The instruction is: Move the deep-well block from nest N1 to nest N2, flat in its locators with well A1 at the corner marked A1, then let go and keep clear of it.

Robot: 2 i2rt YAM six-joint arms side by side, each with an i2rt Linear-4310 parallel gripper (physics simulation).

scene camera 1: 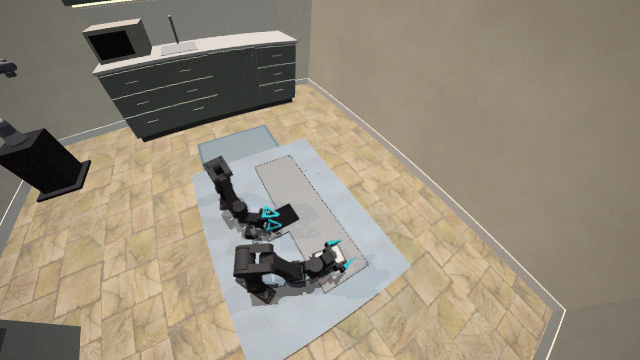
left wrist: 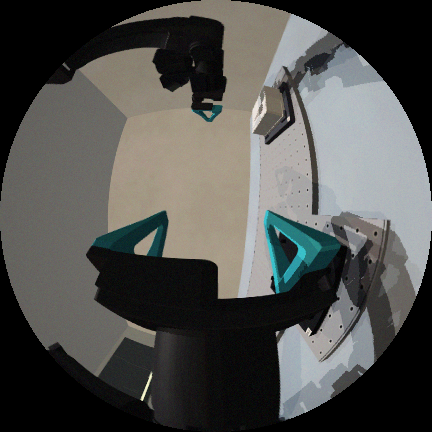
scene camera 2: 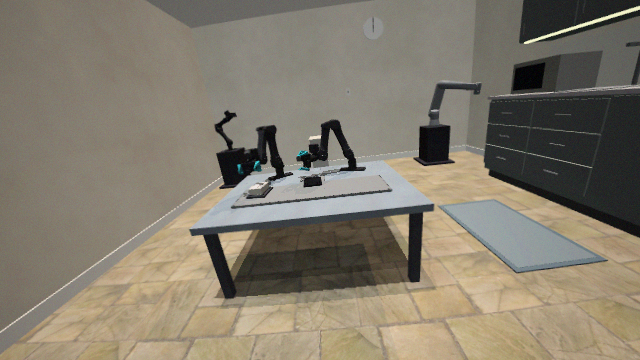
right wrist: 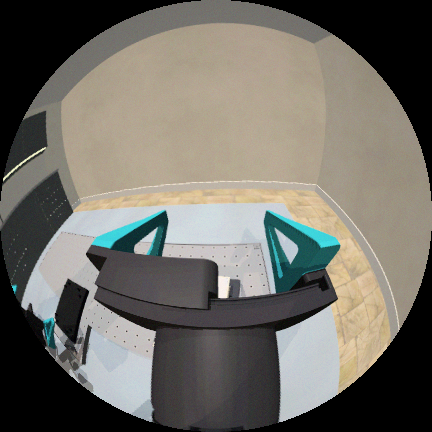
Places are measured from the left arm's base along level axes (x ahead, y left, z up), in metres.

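Pixels of known places: left gripper, fingertip midpoint: (scene camera 1: 280, 220) (left wrist: 215, 215) (scene camera 2: 298, 163); right gripper, fingertip midpoint: (scene camera 1: 347, 248) (left wrist: 211, 109) (scene camera 2: 246, 171) (right wrist: 215, 215); left arm's base, link origin: (scene camera 2: 352, 169); right arm's base, link origin: (scene camera 1: 255, 286) (scene camera 2: 280, 176).
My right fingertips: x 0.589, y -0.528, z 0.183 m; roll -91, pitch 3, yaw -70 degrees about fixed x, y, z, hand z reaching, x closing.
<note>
Ahead of a thing's pixels: the offset from my right fingertips to its top centre. Level surfaces: height alone.
The white deep-well block {dx -0.065, dy +0.015, dz -0.117 m} (scene camera 1: 340, 251) (scene camera 2: 259, 188) (left wrist: 268, 111) (right wrist: 224, 287) sits on a black nest {dx -0.064, dy +0.016, dz -0.152 m} (left wrist: 288, 120), near the left end of the grey plate in scene camera 2; I cannot read which nest this is or find corner A1. The other black nest {dx -0.262, dy +0.309, dz -0.148 m} (scene camera 1: 290, 216) (scene camera 2: 313, 181) (right wrist: 71, 310) carries no block. My right gripper (scene camera 1: 342, 254) (scene camera 2: 249, 168) (right wrist: 215, 215) is open and empty, raised above the block and apart from it. My left gripper (scene camera 1: 280, 220) (scene camera 2: 303, 161) (left wrist: 215, 215) is open and empty, raised beside the other nest. My right wrist hides much of the block.
Both nests stand on the grey perforated plate {dz -0.170 m} (scene camera 1: 300, 185) (scene camera 2: 350, 187) (left wrist: 295, 165), which lies on the pale blue table {dz -0.183 m} (scene camera 1: 370, 240) (scene camera 2: 400, 200). The two arms reach over it from one side. A counter (scene camera 1: 200, 95) (scene camera 2: 565, 135) and other arms on black pedestals stand away from the table.
</note>
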